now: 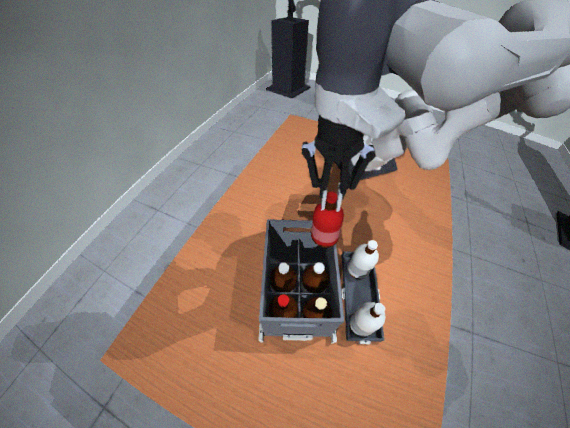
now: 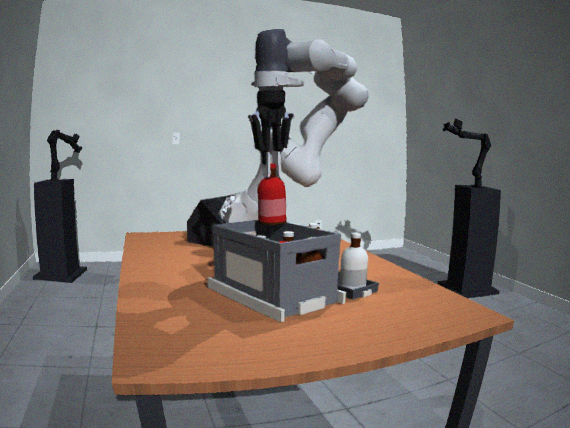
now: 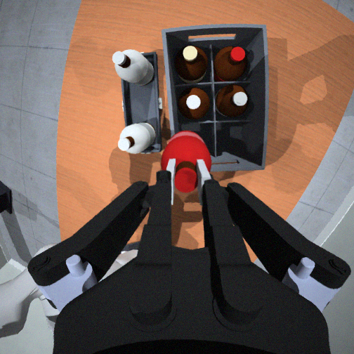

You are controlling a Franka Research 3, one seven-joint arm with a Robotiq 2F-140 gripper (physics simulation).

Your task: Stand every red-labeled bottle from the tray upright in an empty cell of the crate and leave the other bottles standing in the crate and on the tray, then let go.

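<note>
My gripper [image 1: 332, 201] [image 2: 273, 167] [image 3: 185, 169] is shut on the neck of an upright red-labeled bottle [image 1: 327, 227] [image 2: 272, 200] [image 3: 186, 150]. The bottle's base is around rim height over the tray-side cell at the robot end of the grey crate [image 1: 300, 328] [image 2: 307, 290] [image 3: 266, 100]; the exact gap is unclear. The cell beside it looks empty. Brown bottles with white caps [image 3: 193, 105] [image 3: 240, 99], a cream cap [image 3: 190, 53] and a red cap [image 3: 237, 54] stand in the other cells. Two white bottles [image 1: 364, 260] [image 1: 367, 322] stand on the dark tray [image 1: 361, 295] [image 3: 142, 102].
The tray lies close along one long side of the crate. Pale strips [image 2: 245, 300] [image 1: 298, 337] stand on the wooden table [image 1: 400, 380] [image 2: 300, 360] by the crate. The arm's base [image 2: 205, 220] is behind the crate. Dark pedestals [image 2: 54, 225] [image 2: 475, 235] stand beyond the table.
</note>
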